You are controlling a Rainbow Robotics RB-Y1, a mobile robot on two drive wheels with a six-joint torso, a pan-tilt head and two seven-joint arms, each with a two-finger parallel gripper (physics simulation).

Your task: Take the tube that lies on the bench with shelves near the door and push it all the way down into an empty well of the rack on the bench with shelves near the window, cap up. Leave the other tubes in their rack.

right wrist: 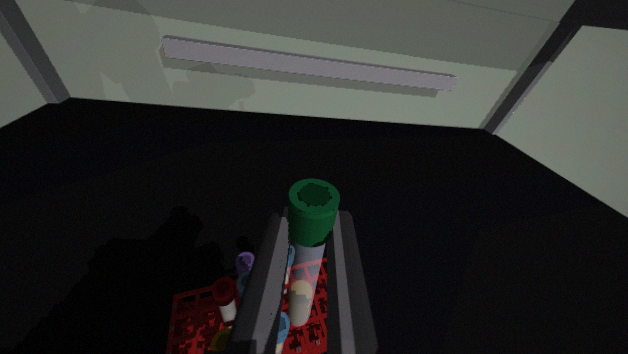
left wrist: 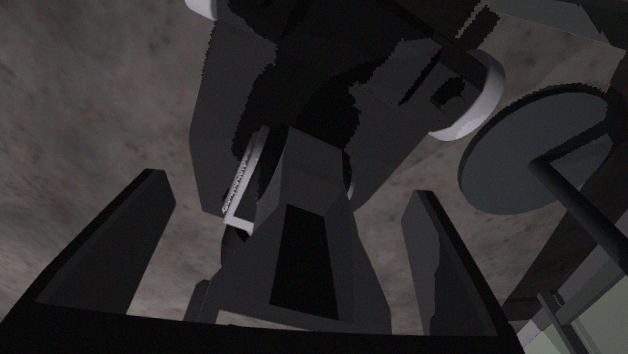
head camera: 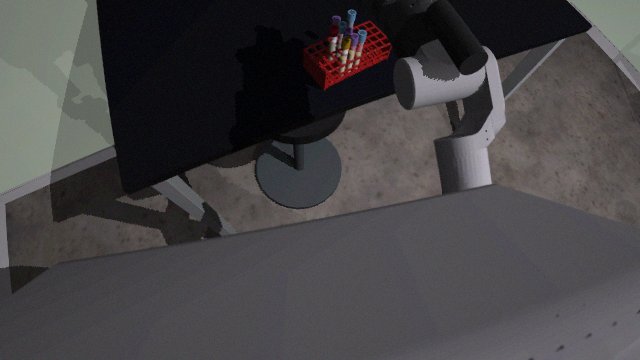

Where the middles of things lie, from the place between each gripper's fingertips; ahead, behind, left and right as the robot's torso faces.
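From my right hand, the red tube rack (head camera: 376,48) is 3 cm ahead of it, 2 cm to the left of it and 23 cm below it.
My left hand, meanwhile, is 58 cm short of the red tube rack and 43 cm to the left of it, and it is also 37 cm below it.
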